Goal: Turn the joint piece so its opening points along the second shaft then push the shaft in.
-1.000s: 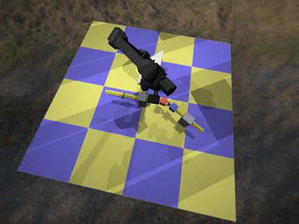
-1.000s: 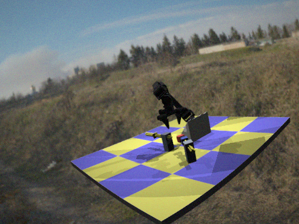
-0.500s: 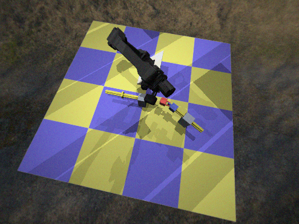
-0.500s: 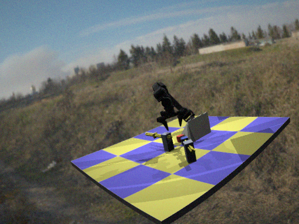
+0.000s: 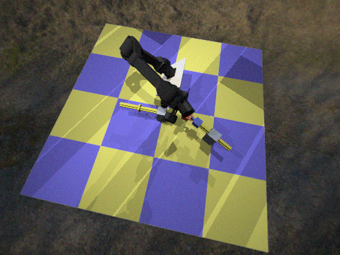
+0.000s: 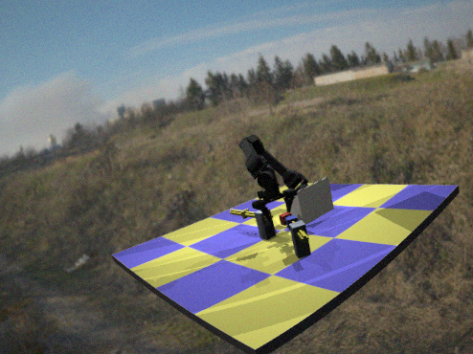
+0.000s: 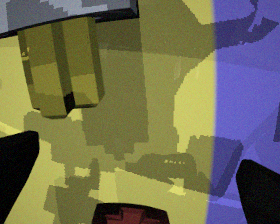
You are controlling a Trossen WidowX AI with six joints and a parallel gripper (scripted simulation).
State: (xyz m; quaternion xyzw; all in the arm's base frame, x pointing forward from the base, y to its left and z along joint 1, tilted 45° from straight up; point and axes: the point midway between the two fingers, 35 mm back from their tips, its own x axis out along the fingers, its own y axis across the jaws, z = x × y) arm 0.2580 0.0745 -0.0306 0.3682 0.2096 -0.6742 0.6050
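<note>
Right now my gripper tip is 6 cm to the right of the red joint piece, 1 cm below it and 1 cm short of it.
</note>
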